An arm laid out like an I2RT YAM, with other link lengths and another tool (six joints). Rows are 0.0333 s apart.
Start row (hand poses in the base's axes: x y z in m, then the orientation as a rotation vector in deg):
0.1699 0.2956 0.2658 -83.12 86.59 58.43
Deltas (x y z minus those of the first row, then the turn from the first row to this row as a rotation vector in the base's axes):
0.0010 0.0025 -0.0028 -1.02 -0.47 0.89
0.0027 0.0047 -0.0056 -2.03 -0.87 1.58
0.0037 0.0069 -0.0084 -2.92 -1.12 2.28
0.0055 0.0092 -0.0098 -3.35 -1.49 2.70
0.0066 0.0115 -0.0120 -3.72 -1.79 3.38
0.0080 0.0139 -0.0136 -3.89 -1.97 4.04
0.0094 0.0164 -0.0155 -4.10 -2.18 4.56
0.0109 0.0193 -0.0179 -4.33 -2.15 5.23
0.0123 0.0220 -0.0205 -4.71 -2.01 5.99
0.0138 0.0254 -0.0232 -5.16 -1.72 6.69
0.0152 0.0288 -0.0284 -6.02 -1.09 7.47
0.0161 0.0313 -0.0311 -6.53 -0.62 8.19
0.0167 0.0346 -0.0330 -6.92 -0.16 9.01
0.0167 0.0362 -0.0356 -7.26 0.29 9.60
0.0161 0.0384 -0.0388 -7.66 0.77 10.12
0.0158 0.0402 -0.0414 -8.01 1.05 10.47
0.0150 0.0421 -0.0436 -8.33 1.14 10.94
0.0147 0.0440 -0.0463 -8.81 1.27 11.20
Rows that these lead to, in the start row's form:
0.1709 0.2981 0.2630 -84.77 86.46 57.92
0.1726 0.3003 0.2602 -86.20 86.47 57.34
0.1736 0.3025 0.2574 -87.52 86.50 56.97
0.1754 0.3048 0.2560 -88.30 86.28 56.62
0.1765 0.3071 0.2538 -89.26 85.91 56.52
0.1779 0.3095 0.2522 -90.02 85.50 56.64
0.1793 0.3120 0.2503 -90.68 85.17 56.62
0.1808 0.3149 0.2479 -91.43 84.94 56.89
0.1822 0.3176 0.2453 -92.34 84.83 57.21
0.1837 0.3210 0.2426 -93.20 84.91 57.58
0.1851 0.3244 0.2374 -94.33 85.47 58.04
0.1860 0.3269 0.2347 -95.20 85.71 58.54
0.1866 0.3302 0.2328 -96.08 85.79 59.18
0.1866 0.3318 0.2302 -96.72 85.97 59.70
0.1860 0.3340 0.2270 -97.34 86.26 60.17
0.1857 0.3358 0.2244 -97.82 86.48 60.40
0.1849 0.3377 0.2222 -98.45 86.46 60.54
0.1846 0.3396 0.2195 -98.99 86.72 60.49

